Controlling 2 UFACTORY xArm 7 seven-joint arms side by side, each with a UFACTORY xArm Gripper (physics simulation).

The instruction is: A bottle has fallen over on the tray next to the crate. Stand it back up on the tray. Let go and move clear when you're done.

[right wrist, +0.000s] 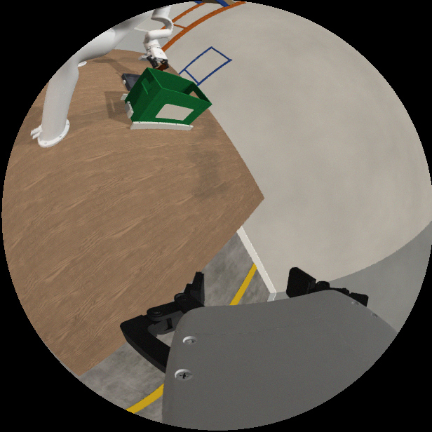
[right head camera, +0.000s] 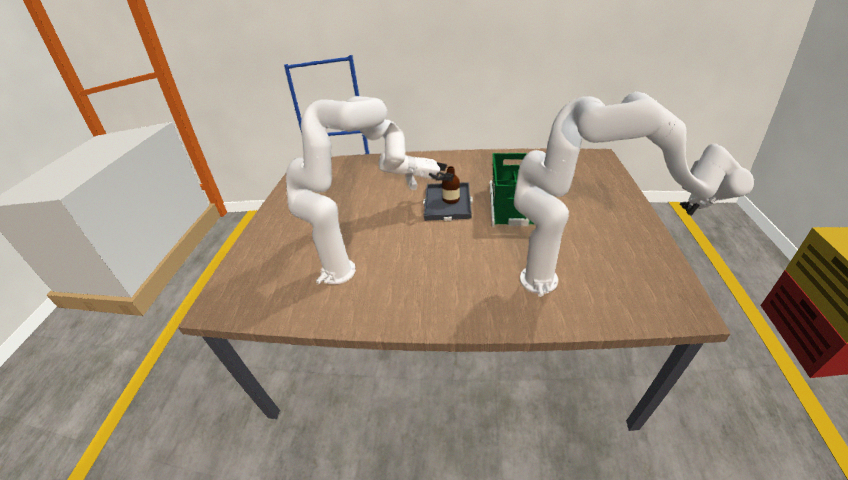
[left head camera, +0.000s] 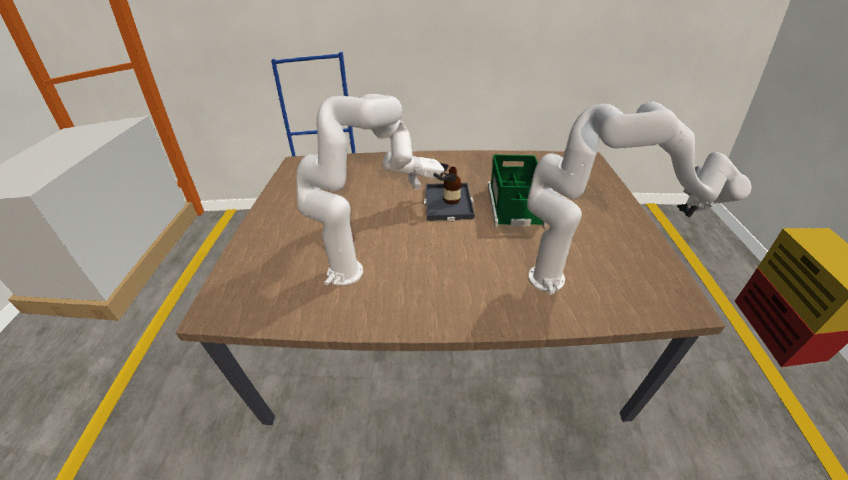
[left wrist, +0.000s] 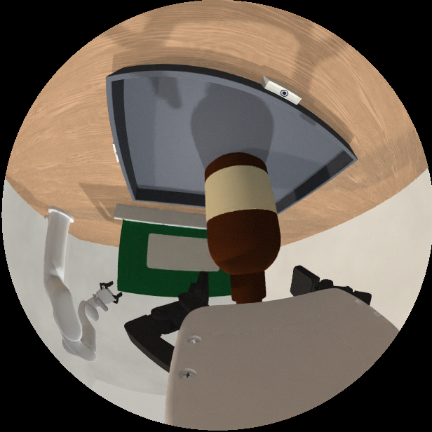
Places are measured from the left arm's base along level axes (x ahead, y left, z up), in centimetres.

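Pixels of known places: left gripper, fingertip midpoint: (right head camera: 449, 172) (left head camera: 451, 173); right gripper, fingertip midpoint: (right head camera: 689, 193) (left head camera: 685, 196); left arm's base at its link origin: (right head camera: 338, 272) (left head camera: 345, 272); right arm's base at its link origin: (right head camera: 538, 280) (left head camera: 546, 278).
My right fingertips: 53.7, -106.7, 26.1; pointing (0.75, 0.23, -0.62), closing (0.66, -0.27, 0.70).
Observation:
Ahead of a thing's pixels: the offset from my right fingertips to its top centre, as dx, dy, dz.
The brown bottle @(+2.2, +88.5, -9.9) (left head camera: 452, 191) (right head camera: 450, 190) (left wrist: 242, 240) with a cream label stands upright on the dark grey tray @(+0.5, +89.4, -23.6) (left head camera: 435, 209) (right head camera: 433, 209) (left wrist: 155, 135), towards its back. My left gripper (left head camera: 449, 172) (right head camera: 445, 171) (left wrist: 252, 283) is open at the height of the bottle's neck. Its two fingers stand apart on either side of the neck, with a gap on both sides. The upper end of the neck is hidden behind the gripper body in the left wrist view. My right gripper (left head camera: 688, 209) (right head camera: 690, 207) (right wrist: 248, 284) is open and empty, out past the table's right side.
The green crate @(+9.3, +62.2, -8.6) (left head camera: 510, 208) (right head camera: 503, 205) (left wrist: 132, 272) (right wrist: 141, 107) stands to the right of the tray in the head views, with low pale strips at its foot. A blue frame (left head camera: 308, 58) stands behind the table. A big grey box is at the left, and stacked yellow and red crates at the right.

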